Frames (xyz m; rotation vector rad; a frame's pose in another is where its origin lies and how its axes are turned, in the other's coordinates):
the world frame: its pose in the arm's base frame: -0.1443 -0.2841 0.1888 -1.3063 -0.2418 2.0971
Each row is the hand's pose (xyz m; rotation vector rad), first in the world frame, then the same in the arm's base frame.
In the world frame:
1: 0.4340 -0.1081 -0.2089 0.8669 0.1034 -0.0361
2: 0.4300 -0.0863 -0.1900 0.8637 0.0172 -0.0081
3: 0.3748 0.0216 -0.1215 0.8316 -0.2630 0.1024
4: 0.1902 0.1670 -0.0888 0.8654 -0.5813 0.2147
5: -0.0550 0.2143 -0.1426 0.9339 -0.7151 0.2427
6: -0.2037 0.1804 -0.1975 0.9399 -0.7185 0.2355
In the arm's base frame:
1: -0.0475 0.0273 -0.1818 -0.8477 0.6220 1.7551
2: -0.0718 0.0113 -0.1798 -0.7791 0.6068 1.8307
3: -0.1600 -0.0938 -0.1565 -0.5538 0.5505 2.0845
4: -0.1955 -0.3130 -0.0729 -0.2134 0.5412 2.2961
5: -0.0973 -0.5083 0.0592 -0.0262 0.5743 2.3276
6: 0.0079 -0.5823 0.1578 -0.0184 0.5734 2.3203

